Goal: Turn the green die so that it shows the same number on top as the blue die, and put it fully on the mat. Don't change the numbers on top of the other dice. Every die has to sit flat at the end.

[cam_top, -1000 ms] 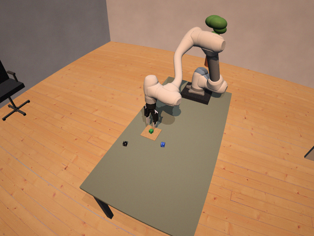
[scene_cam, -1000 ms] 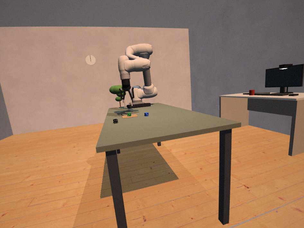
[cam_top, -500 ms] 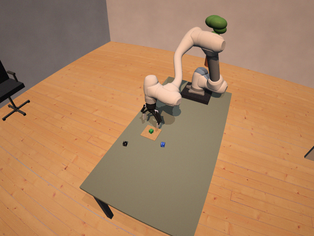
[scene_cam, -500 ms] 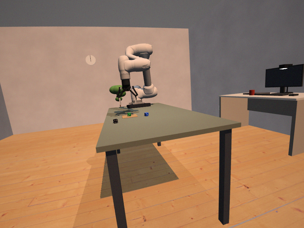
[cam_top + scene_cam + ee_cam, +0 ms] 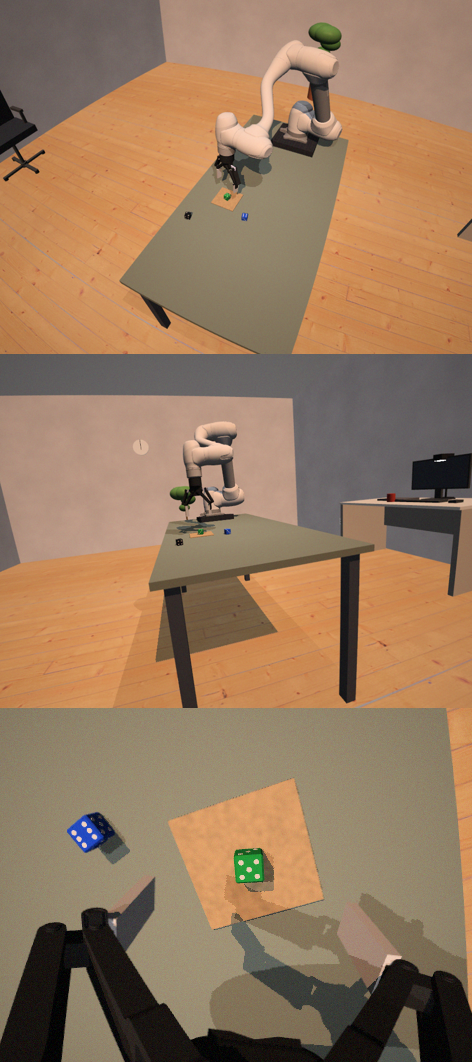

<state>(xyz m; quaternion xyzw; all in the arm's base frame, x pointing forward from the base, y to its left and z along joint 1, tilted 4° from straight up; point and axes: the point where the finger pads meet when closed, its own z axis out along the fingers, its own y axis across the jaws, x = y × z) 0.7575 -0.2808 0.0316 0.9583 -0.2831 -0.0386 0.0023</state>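
Right now my hand is 110 mm above the green die. From my hand the other things lie so: black die (200 mm ahead, 150 mm to the right, 110 mm below); blue die (100 mm ahead, 140 mm to the left, 110 mm below); tan mat (130 mm below).
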